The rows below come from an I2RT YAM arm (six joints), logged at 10 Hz.
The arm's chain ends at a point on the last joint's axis. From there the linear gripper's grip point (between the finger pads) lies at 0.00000 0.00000 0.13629 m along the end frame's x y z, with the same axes.
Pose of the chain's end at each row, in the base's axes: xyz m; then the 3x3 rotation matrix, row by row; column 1 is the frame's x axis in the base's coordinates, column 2 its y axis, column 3 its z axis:
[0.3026 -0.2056 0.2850], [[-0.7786 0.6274 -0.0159], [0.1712 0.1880 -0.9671], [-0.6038 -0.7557 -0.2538]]
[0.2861 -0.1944 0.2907], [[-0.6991 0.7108 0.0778], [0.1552 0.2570 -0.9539], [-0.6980 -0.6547 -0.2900]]
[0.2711 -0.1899 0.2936], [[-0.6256 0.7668 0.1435], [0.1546 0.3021 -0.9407], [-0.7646 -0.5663 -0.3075]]
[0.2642 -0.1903 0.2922], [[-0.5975 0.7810 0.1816], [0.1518 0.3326 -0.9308], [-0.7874 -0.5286 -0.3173]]
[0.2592 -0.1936 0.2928], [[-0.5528 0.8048 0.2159], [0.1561 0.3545 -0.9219], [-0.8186 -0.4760 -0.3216]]
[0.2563 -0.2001 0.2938], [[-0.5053 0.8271 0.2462], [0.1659 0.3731 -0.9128], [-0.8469 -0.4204 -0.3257]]
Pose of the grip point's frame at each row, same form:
[0.3004 -0.3374 0.2504], [[-0.7786 0.6274 -0.0159], [0.1712 0.1880 -0.9671], [-0.6038 -0.7557 -0.2538]]
[0.2967 -0.3244 0.2512], [[-0.6991 0.7108 0.0778], [0.1552 0.2570 -0.9539], [-0.6980 -0.6547 -0.2900]]
[0.2907 -0.3181 0.2517], [[-0.6256 0.7668 0.1435], [0.1546 0.3021 -0.9407], [-0.7646 -0.5663 -0.3075]]
[0.2890 -0.3172 0.2490], [[-0.5975 0.7810 0.1816], [0.1518 0.3326 -0.9308], [-0.7874 -0.5286 -0.3173]]
[0.2886 -0.3192 0.2490], [[-0.5528 0.8048 0.2159], [0.1561 0.3545 -0.9219], [-0.8186 -0.4760 -0.3216]]
[0.2899 -0.3245 0.2494], [[-0.5053 0.8271 0.2462], [0.1659 0.3731 -0.9128], [-0.8469 -0.4204 -0.3257]]

